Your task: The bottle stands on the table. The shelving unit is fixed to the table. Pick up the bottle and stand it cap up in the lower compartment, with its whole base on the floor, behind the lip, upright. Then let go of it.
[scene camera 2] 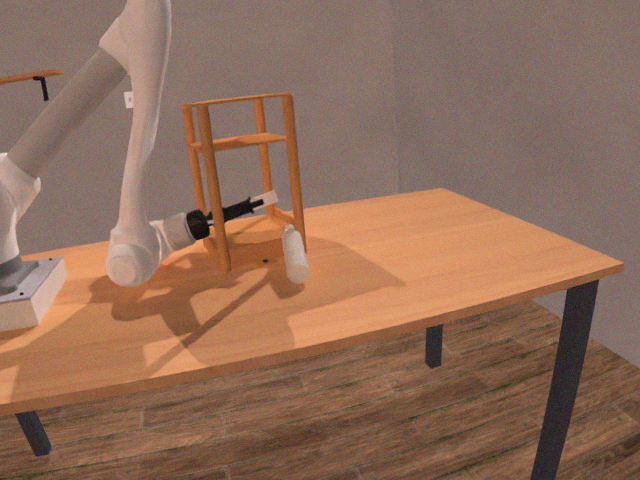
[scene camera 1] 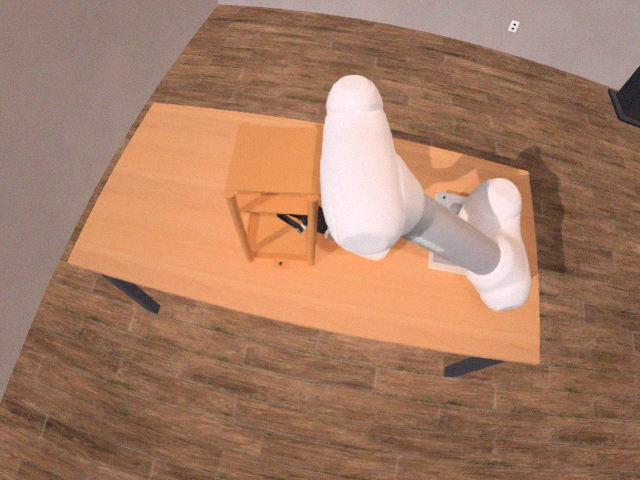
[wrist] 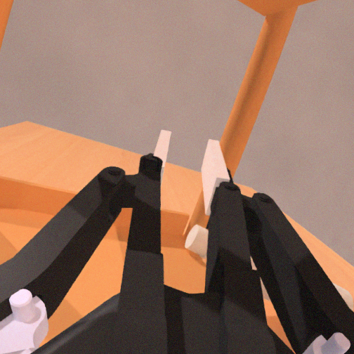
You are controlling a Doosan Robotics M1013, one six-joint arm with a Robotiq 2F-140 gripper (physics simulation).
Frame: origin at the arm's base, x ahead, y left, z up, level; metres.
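Seen in the pictures: gripper, fingertip midpoint: (scene camera 2: pixel 276 195).
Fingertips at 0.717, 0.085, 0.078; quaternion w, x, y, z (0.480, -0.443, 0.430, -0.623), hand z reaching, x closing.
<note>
Offsets run from my fingertips to a thing's top centre, as dx, dy, dz. "spot": to the spot under its first point. Level surfaces: height alone.
The pale bottle {+0.008, -0.137, -0.066} (scene camera 2: pixel 295 258) (wrist: pixel 196 240) is outside the gripper, strongly tilted at the shelving unit's side facing scene camera 2. Its cap end is by a corner post, at the lip. Its base is outside the lower compartment, over the table. I cannot tell what it rests on. In the wrist view my right finger hides much of its body. It does not show in scene camera 1. My gripper (scene camera 1: pixel 281 214) (scene camera 2: pixel 264 199) (wrist: pixel 186 150) reaches into the lower compartment, above its floor. Its pads stand a narrow gap apart with nothing between them, so it is open and empty.
The orange shelving unit {-0.076, +0.040, +0.254} (scene camera 1: pixel 273 160) (scene camera 2: pixel 212 201) (wrist: pixel 255 85) stands on the wooden table {dz -0.145} (scene camera 1: pixel 170 206) (scene camera 2: pixel 413 242). Its corner posts, lip and middle shelf {spot: -0.074, -0.011, +0.147} (scene camera 2: pixel 240 142) surround the gripper. The arm reaches in from the robot-base side.
</note>
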